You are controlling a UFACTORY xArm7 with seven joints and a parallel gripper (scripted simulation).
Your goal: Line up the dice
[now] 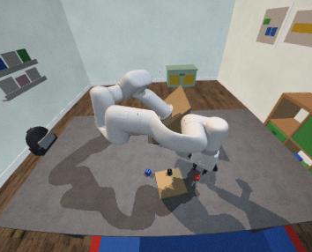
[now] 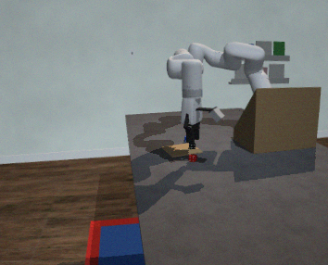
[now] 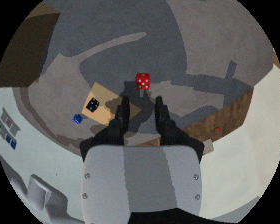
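The red die lies 90 mm below my hand. From my hand the other things lie so: tan mat 10 mm ahead, 140 mm to the right, 100 mm below; black die 40 mm behind, 140 mm to the right, 80 mm below; blue die 50 mm behind, 260 mm to the right, 90 mm below.
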